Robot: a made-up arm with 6 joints. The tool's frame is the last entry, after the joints.
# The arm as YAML. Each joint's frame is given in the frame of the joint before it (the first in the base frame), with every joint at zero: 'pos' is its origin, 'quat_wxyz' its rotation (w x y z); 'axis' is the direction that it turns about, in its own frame. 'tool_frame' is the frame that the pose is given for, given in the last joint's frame.
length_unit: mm
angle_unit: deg
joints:
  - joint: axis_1
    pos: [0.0, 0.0, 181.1]
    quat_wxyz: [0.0, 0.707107, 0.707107, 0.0]
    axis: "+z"
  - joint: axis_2
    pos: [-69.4, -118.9, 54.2]
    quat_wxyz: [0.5, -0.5, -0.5, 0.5]
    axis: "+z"
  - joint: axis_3
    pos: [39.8, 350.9, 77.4]
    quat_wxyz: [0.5, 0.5, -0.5, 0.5]
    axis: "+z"
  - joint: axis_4
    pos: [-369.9, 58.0, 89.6]
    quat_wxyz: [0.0, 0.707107, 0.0, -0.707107]
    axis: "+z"
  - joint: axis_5
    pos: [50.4, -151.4, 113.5]
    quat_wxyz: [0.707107, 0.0, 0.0, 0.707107]
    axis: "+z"
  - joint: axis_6
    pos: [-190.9, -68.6, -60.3]
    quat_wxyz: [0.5, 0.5, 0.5, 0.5]
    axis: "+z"
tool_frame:
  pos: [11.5, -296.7, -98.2]
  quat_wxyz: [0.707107, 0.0, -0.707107, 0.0]
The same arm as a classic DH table. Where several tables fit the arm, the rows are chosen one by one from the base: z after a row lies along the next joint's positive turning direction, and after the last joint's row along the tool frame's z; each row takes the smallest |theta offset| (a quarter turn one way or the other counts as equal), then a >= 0, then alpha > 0; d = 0 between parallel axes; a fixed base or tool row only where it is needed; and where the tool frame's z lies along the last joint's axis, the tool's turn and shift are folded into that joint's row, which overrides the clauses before.
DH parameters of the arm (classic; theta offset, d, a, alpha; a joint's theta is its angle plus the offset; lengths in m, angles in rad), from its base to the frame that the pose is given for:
base (fixed): 0 0 0 3.1416
axis_1: 0 -0.1269 -0.1189 -1.5708
axis_2: 0 0.1468 0.0398 1.5708
axis_3: 0 -0.2613 -0.058 1.5708
axis_4: 0.3214 0 -0.1596 0
axis_5: 1.2494 0.4231 -0.0686 1.5708
axis_6: -1.5708 -0.2891 0.2967 1.5708
tool (fixed): 1.5708 -0.0115 0 0

